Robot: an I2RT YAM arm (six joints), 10 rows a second.
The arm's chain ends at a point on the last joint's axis. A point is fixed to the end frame.
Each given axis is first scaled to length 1.
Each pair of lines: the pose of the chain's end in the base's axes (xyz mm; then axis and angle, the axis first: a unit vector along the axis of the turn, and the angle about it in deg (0 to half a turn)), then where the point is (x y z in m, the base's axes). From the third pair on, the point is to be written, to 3 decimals.
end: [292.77 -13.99 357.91 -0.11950 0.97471 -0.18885 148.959]
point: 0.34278 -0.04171 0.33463
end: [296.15 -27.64 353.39 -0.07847 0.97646 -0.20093 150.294]
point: 0.34345 -0.05959 0.32988
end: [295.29 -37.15 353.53 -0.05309 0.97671 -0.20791 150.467]
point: 0.341 -0.071 0.330
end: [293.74 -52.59 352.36 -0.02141 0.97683 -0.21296 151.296]
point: 0.337 -0.090 0.329
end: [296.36 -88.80 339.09 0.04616 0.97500 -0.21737 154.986]
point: 0.333 -0.131 0.313
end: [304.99 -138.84 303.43 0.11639 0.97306 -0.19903 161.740]
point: 0.333 -0.184 0.272
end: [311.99 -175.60 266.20 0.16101 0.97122 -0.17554 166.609]
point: 0.334 -0.221 0.230
